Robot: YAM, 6 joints.
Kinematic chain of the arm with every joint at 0, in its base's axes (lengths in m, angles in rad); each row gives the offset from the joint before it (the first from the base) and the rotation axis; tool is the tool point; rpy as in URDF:
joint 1: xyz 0 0 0.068 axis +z
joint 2: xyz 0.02 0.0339 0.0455 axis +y
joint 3: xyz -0.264 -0.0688 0 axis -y
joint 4: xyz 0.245 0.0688 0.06 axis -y
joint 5: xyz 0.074 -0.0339 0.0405 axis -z
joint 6: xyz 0.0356 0 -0.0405 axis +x
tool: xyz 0 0 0 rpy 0 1.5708 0
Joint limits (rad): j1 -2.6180..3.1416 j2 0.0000..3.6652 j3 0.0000..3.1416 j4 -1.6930..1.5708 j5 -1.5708..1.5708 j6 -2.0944..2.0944
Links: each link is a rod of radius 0.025 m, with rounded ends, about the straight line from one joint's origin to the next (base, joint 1, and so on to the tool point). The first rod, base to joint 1, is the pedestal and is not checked.
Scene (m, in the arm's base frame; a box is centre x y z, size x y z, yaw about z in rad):
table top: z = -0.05
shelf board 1: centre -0.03 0.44 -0 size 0.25 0.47 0.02 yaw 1.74
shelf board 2: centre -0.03 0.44 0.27 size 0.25 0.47 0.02 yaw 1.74
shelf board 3: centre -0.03 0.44 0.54 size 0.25 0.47 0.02 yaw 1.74
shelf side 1: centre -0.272 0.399 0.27 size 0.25 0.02 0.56 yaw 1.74
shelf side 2: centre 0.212 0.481 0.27 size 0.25 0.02 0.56 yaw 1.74
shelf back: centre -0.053 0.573 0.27 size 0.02 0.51 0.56 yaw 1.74
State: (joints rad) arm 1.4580 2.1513 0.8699 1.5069 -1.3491 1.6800
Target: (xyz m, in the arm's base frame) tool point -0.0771 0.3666 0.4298
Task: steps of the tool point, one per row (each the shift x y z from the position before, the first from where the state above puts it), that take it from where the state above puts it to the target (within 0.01 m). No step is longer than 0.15 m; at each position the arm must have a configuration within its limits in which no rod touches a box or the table.
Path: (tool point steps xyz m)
1: -0.0790 -0.0413 0.0103
2: -0.0595 -0.0580 0.0067
3: -0.0368 -0.0672 0.0031
4: -0.0135 -0.0689 -0.0007
5: 0.0182 0.0662 0.0830
6: 0.0513 0.0314 0.0964
7: 0.0603 -0.0183 0.0961
8: -0.0113 0.0746 0.0098
9: -0.0142 0.0746 -0.0098

